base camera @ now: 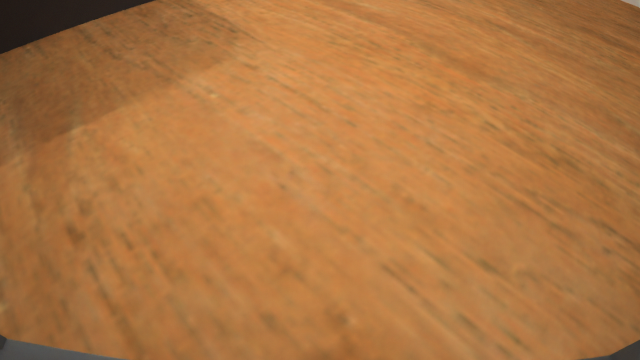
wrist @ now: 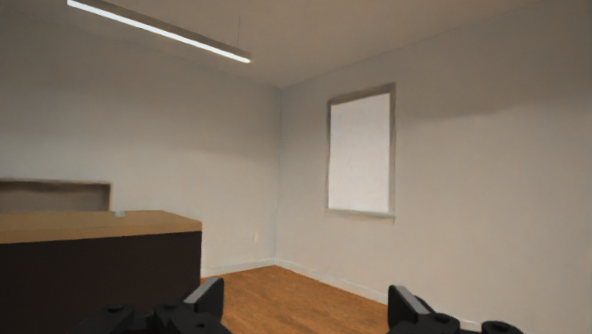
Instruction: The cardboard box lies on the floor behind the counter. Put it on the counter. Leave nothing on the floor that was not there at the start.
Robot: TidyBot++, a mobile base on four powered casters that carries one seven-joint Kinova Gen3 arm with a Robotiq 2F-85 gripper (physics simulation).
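Frame: origin at the arm's base, x left, y back, z up, level; centimetres.
Where they show: gripper, fingertip midpoint: (wrist: 305, 300).
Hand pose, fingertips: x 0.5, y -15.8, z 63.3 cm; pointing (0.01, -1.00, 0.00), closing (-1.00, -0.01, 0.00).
After its pixels a point has its place.
The counter (wrist: 100, 280) {x 76.4, y -102.7, z 31.6 cm} stands at the left in the wrist view, with a dark body and a light wood top; its right end is near the middle left. A small pale thing (wrist: 119, 214) {x 89.8, y -131.6, z 52.5 cm} sits on its top. A dark surface (base camera: 55, 20) {x 77.9, y -101.2, z -36.0 cm} at the upper left of the base camera view looks like the foot of the counter. The cardboard box does not show in either view. My gripper (wrist: 305, 300) {x 0.5, y -15.8, z 63.3 cm} is open, with nothing between its fingers, and points level across the room, to the right of the counter's end.
Wooden floor (base camera: 320, 180) {x -0.8, y -43.3, z -39.7 cm} (wrist: 280, 300) {x 25.3, y -278.4, z -39.7 cm} stretches ahead and runs past the counter's right end to the room corner. A wall (wrist: 480, 200) {x -128.7, y -224.3, z 62.0 cm} with a window (wrist: 360, 155) {x -50.1, y -304.1, z 102.0 cm} stands at the right. A recess (wrist: 55, 196) {x 216.4, y -228.9, z 52.1 cm} shows in the back wall above the counter. A lamp (wrist: 160, 31) {x 103.2, y -179.1, z 168.0 cm} hangs from the ceiling.
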